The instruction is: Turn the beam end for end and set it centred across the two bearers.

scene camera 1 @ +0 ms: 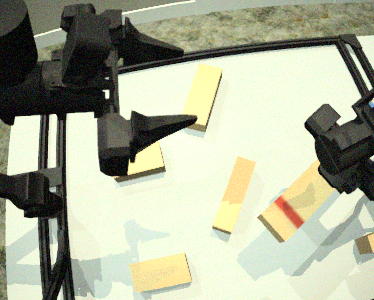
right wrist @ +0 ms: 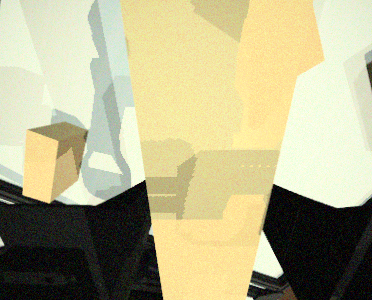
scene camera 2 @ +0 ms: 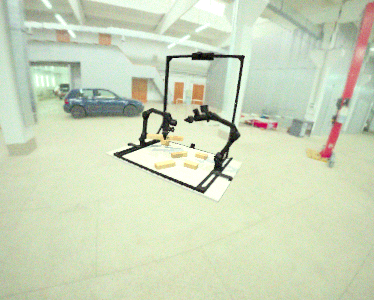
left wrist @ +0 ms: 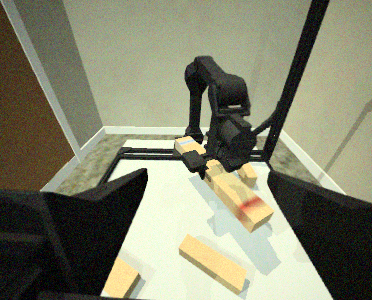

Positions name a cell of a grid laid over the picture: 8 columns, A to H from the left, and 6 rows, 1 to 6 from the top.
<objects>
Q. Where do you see a beam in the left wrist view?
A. F5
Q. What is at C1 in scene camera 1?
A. My left gripper.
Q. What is my left gripper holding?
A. Nothing.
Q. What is my right gripper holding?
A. A beam.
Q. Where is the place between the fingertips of my right gripper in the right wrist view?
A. E4
</objects>
